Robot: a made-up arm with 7 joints.
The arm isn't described. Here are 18 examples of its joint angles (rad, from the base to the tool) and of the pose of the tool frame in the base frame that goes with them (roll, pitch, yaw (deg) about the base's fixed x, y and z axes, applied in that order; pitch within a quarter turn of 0, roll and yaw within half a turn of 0; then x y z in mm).
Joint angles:
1: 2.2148 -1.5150 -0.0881 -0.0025 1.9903 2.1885 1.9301
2: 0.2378 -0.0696 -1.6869 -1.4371 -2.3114 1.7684 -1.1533
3: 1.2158 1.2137 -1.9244 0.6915 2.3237 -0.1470 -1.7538
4: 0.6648 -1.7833 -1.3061 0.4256 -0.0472 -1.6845 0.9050
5: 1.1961 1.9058 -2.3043 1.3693 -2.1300 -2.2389 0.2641
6: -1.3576 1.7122 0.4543 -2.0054 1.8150 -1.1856 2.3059
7: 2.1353 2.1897 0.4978 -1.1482 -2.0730 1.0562 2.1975
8: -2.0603 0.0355 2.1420 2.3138 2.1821 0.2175 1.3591
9: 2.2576 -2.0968 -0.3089 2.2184 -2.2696 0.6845 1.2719
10: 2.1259 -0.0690 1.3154 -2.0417 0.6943 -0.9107 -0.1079
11: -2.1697 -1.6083 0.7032 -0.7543 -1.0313 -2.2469 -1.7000
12: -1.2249 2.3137 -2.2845 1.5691 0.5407 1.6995 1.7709
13: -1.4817 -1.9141 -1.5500 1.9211 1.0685 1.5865 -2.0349
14: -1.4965 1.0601 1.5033 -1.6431 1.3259 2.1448 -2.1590
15: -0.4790 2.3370 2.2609 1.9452 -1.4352 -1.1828 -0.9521
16: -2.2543 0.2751 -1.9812 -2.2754 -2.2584 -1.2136 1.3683
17: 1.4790 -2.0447 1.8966 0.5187 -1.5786 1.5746 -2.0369
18: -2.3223 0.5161 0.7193 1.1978 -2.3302 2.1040 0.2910
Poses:
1: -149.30 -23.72 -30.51 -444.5 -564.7 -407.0
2: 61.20 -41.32 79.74 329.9 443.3 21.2
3: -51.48 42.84 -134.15 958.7 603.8 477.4
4: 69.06 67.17 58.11 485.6 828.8 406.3
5: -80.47 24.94 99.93 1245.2 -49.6 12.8
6: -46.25 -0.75 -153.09 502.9 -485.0 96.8
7: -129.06 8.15 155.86 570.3 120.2 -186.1
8: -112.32 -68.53 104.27 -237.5 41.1 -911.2
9: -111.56 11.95 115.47 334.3 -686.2 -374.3
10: 159.84 -27.97 -10.76 -413.1 -63.8 -99.5
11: 87.49 20.07 -28.65 -426.8 -23.1 -162.0
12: -34.76 -40.09 94.18 -1196.7 122.3 -297.3
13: 18.27 -26.58 -126.83 -523.7 610.0 49.9
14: 14.50 -26.74 -114.34 79.1 731.8 158.3
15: -62.74 -33.35 67.16 156.4 79.9 215.3
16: 46.11 -37.44 -159.62 39.1 -669.0 320.3
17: -24.33 -25.96 74.16 -177.0 173.6 238.2
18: 3.98 73.52 107.33 69.9 -327.2 422.5
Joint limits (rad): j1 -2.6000..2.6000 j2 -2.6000..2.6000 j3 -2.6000..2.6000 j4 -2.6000..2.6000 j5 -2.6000..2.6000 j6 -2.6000..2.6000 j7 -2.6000..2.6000
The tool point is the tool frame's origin. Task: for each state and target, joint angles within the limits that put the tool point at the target. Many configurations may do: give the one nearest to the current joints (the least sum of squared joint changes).
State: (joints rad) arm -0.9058 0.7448 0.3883 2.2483 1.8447 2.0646 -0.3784
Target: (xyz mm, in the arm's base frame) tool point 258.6 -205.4 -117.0
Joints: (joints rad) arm -1.0936 0.8223 0.6568 2.2229 1.7232 2.0268 -0.3990
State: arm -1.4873 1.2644 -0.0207 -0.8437 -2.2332 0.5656 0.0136
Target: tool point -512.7 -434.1 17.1
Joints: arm -1.7928 1.4067 -0.2938 -1.1383 -1.5808 1.0602 0.3824
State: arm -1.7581 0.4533 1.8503 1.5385 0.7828 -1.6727 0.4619
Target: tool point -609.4 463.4 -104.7
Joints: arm -1.1828 0.6765 1.7803 2.0161 0.8992 -1.4026 0.5216
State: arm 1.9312 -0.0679 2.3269 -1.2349 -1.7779 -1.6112 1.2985
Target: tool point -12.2 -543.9 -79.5
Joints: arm 2.1035 -0.2423 2.4063 -1.0068 -1.3835 -1.7464 1.1908
